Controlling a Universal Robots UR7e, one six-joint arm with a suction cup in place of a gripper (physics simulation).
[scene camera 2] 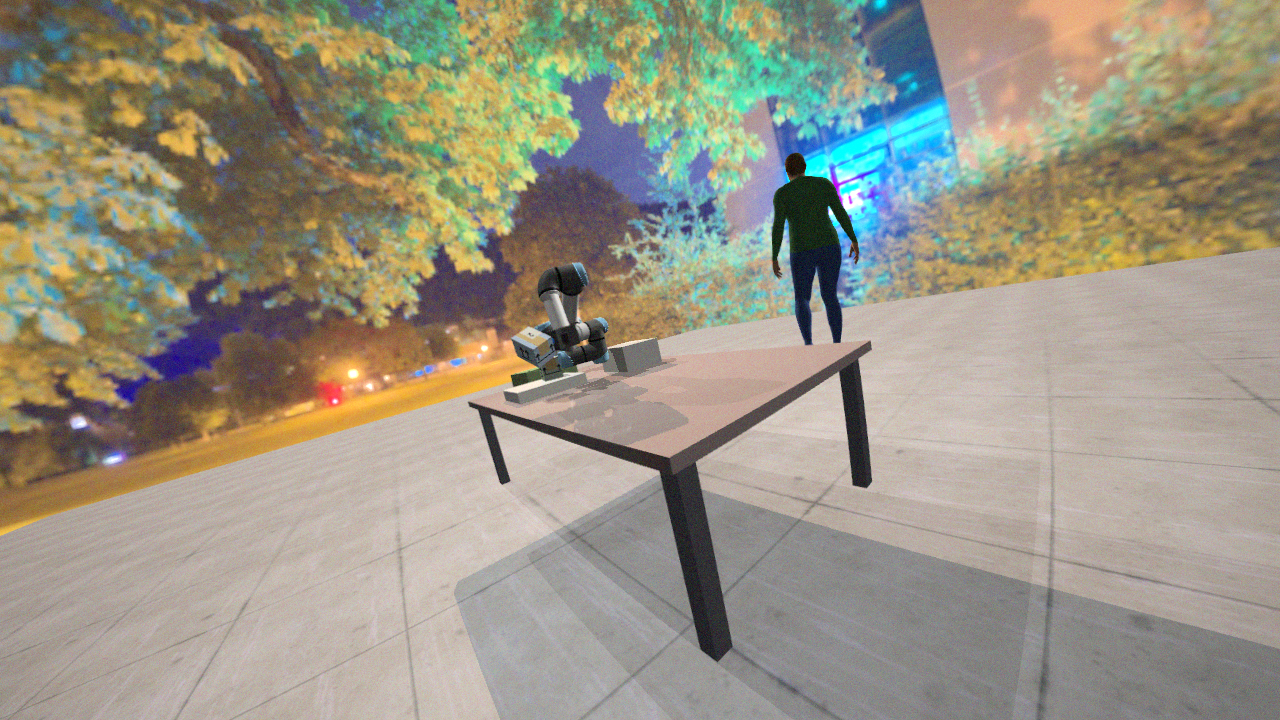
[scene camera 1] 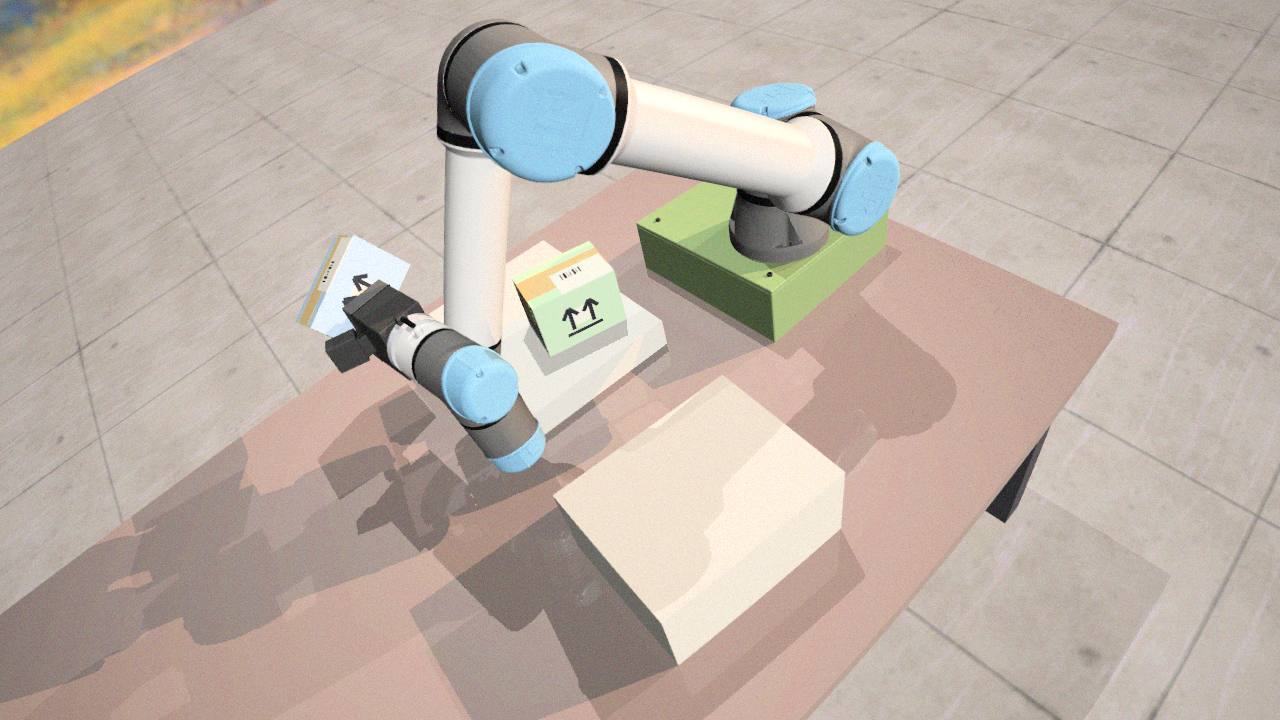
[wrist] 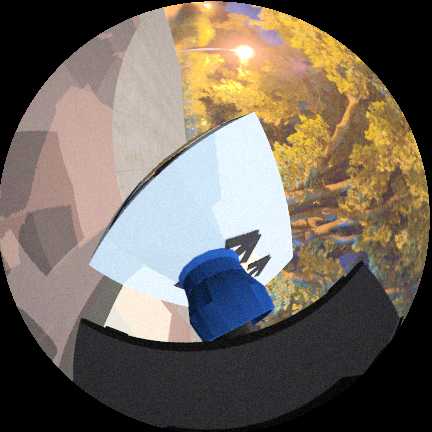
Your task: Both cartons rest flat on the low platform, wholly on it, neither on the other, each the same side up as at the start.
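Seen in the pictures: end effector, tool point: [wrist: 215,256]; arm's base, origin of the base link: [scene camera 1: 779,232].
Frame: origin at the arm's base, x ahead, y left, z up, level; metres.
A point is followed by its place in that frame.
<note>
My suction gripper [scene camera 1: 352,304] {x 0.524, y -0.307, z 0.121 m} [wrist: 212,265] is on, its blue cup against the arrow-marked side of the pale blue carton [scene camera 1: 358,264] {x 0.494, y -0.315, z 0.169 m} [scene camera 2: 533,343] {x 0.570, y -0.371, z 0.132 m} [wrist: 185,205] {x 0.563, y -0.295, z 0.113 m}. That carton hangs tilted in the air near the table's far-left edge, beside the low platform in scene camera 1. Its taped, labelled face is turned upward at a slant in scene camera 2. The light green carton [scene camera 1: 581,313] {x 0.295, y -0.136, z 0.002 m} sits flat on the cream low platform [scene camera 1: 556,392] {x 0.397, y -0.099, z -0.047 m} [scene camera 2: 542,387] {x 0.420, y -0.307, z -0.056 m}, taped face up and double arrows pointing up. The arm hides part of the platform, and the cup's contact is hidden in scene camera 1.
A larger, taller cream block [scene camera 1: 716,474] {x 0.409, y 0.203, z 0.025 m} [scene camera 2: 637,356] {x 0.550, y 0.140, z -0.037 m} stands on the table [scene camera 1: 1011,331] {x -0.085, y 0.352, z -0.095 m} [scene camera 2: 760,385] {x 1.354, y -0.194, z -0.095 m}, nearer scene camera 1. The arm's green base box [scene camera 1: 702,275] {x 0.107, y -0.071, z -0.038 m} stands behind the platform. The arm's forearm passes close to the green carton. A person [scene camera 2: 810,214] stands beyond the table.
</note>
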